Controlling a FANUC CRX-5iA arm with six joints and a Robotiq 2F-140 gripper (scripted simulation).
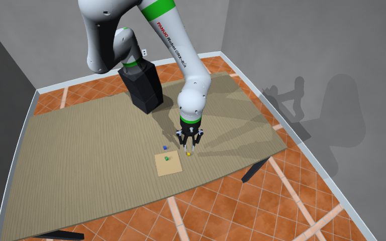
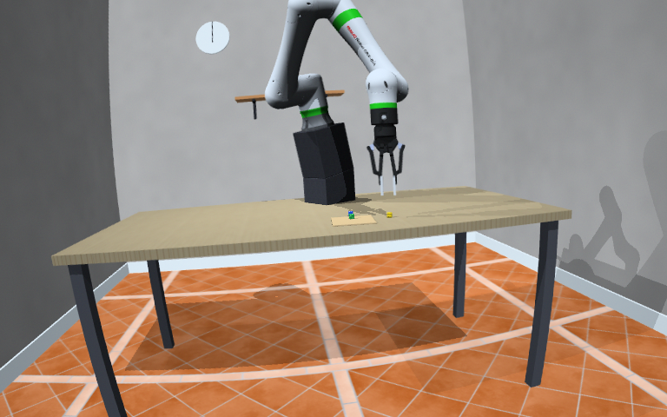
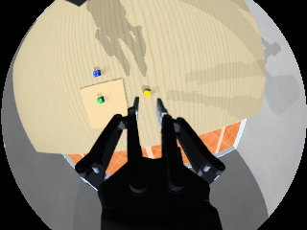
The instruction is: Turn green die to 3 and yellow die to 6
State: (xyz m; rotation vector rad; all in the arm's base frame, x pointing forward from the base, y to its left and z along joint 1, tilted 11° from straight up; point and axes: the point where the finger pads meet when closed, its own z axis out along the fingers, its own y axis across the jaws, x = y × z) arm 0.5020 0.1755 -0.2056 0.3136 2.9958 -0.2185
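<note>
Now: the yellow die 10 cm below my hand. From my hand the other things lie so: tan mat (2 cm ahead, 13 cm to the right, 11 cm below); then blue die (8 cm behind, 12 cm to the right, 10 cm below); then green die (1 cm behind, 13 cm to the right, 10 cm below).
</note>
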